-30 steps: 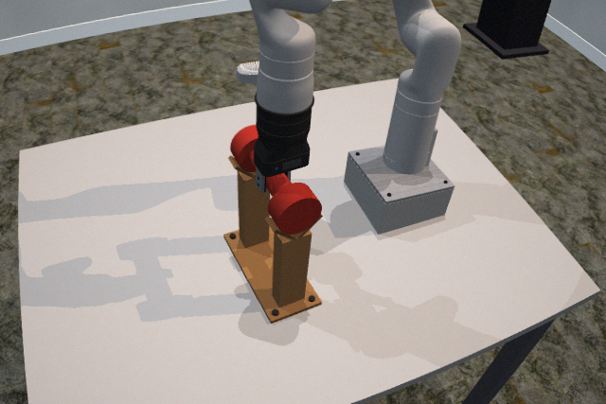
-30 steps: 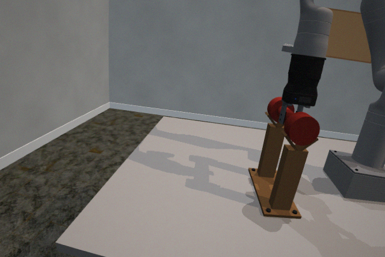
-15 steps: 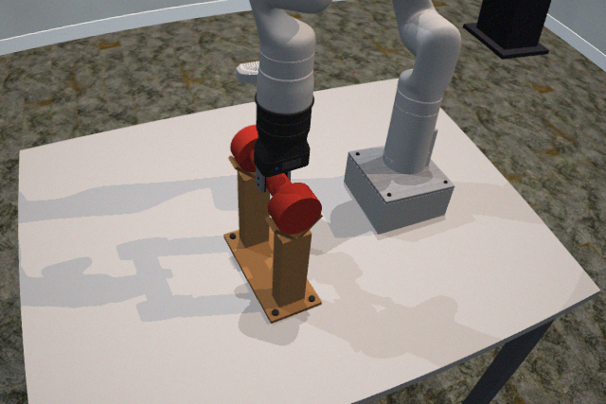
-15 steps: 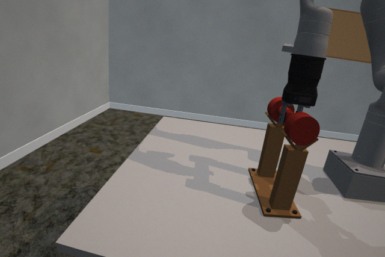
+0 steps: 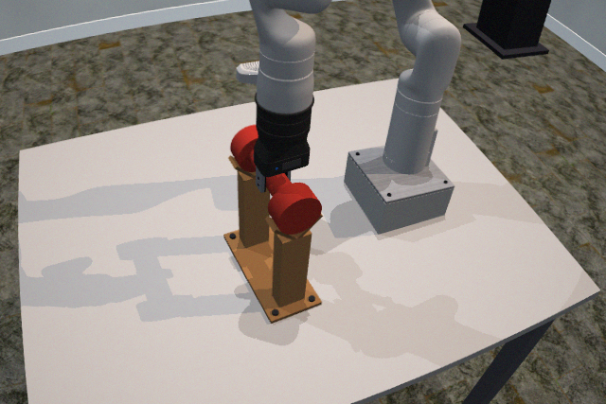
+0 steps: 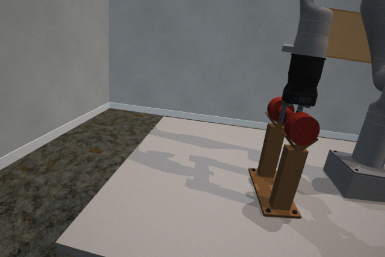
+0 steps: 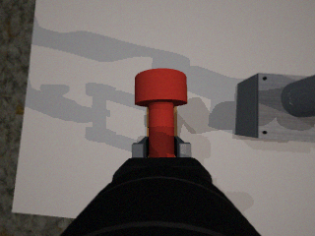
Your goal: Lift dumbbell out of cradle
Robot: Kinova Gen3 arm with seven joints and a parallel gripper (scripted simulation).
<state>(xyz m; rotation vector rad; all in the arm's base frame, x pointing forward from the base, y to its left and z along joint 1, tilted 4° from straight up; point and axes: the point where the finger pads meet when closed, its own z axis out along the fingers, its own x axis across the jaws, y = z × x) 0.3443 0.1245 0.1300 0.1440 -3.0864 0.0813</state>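
Right now the brown cradle is 13 cm below my hand. Also, from my hand: red dumbbell: right at my hand.
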